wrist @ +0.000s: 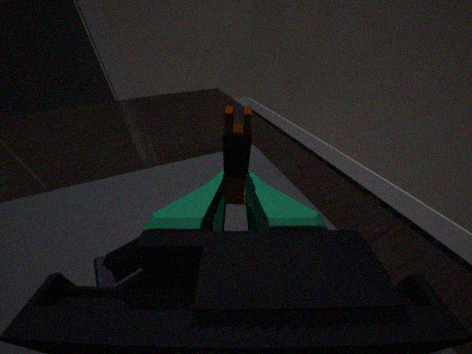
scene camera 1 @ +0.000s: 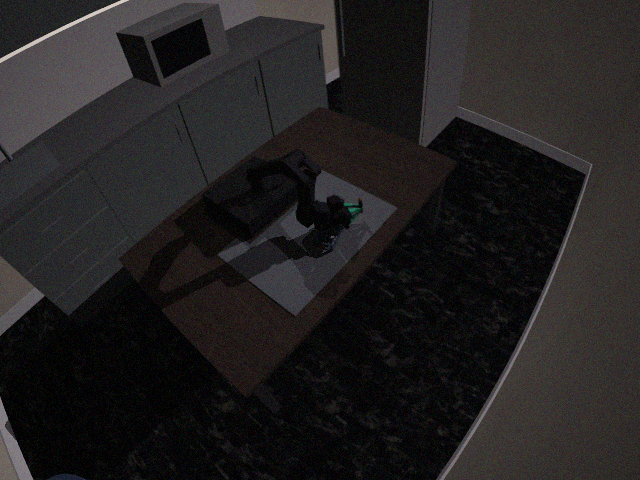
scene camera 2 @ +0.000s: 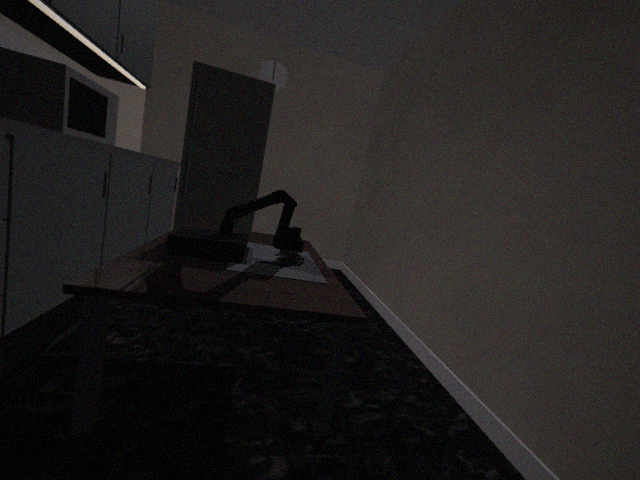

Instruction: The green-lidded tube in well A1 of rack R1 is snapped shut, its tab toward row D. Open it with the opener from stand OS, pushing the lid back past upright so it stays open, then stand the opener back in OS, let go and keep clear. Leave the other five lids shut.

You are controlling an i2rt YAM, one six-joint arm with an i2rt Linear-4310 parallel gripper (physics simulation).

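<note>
My gripper has green fingers and is shut on the opener. The opener is a dark bar with an orange forked tip, and it points forward and up past the fingertips. In scene camera 1 the gripper hangs low over the right part of the grey mat, just above a faint pale rack. The scene is very dark. I cannot make out the tubes or their lids, and the arm hides the stand. In scene camera 2 the arm bends down to the mat.
The mat lies on a brown table. The arm's dark base block sits at the mat's left edge. Grey cabinets with a microwave stand behind. The table's edge is close on the right.
</note>
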